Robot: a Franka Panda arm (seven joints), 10 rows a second.
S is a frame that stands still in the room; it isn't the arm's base.
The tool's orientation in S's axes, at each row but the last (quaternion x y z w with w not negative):
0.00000, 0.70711, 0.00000, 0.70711
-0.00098, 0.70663, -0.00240, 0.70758
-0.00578, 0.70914, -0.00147, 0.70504
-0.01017, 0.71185, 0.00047, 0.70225
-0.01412, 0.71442, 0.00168, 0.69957
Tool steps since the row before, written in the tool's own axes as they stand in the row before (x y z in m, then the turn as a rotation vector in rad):
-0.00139, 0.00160, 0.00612, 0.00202, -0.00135, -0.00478
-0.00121, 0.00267, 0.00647, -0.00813, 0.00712, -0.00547
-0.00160, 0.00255, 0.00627, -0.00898, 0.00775, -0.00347
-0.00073, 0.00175, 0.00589, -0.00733, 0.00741, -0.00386
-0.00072, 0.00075, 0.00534, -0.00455, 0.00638, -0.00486
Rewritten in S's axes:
0.00612, 0.00160, 0.00139, -0.00478, -0.00135, -0.00202
0.00647, 0.00266, 0.00121, -0.00547, 0.00717, 0.00809
0.00626, 0.00260, 0.00154, -0.00347, 0.00782, 0.00892
0.00587, 0.00185, 0.00063, -0.00387, 0.00745, 0.00728
0.00534, 0.00088, 0.00059, -0.00491, 0.00635, 0.00454

